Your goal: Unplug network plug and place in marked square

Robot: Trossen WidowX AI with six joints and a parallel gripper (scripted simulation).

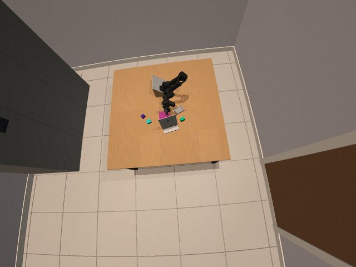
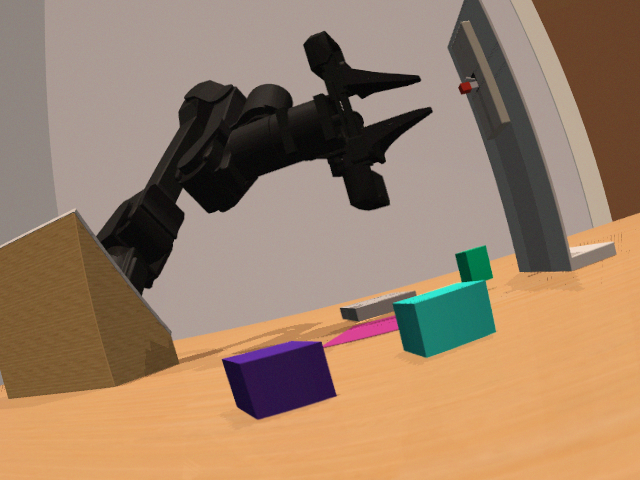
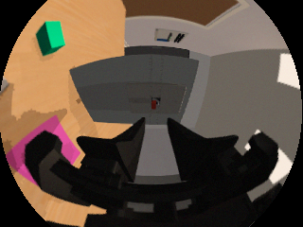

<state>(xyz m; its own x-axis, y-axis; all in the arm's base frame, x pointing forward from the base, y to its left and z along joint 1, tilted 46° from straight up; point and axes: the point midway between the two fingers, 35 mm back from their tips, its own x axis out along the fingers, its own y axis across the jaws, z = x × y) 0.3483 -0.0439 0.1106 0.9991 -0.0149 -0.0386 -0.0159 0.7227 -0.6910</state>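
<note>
Now: the grey network plug 5 cm ahead of my gripper tip and 1 cm to the left of it. Round my gripper tip: green block 18 cm below, 15 cm to the left, 1 cm behind; magenta marked square 20 cm below, 8 cm behind, 5 cm to the right; grey upright panel 7 cm below, 7 cm ahead, 1 cm to the left.
</note>
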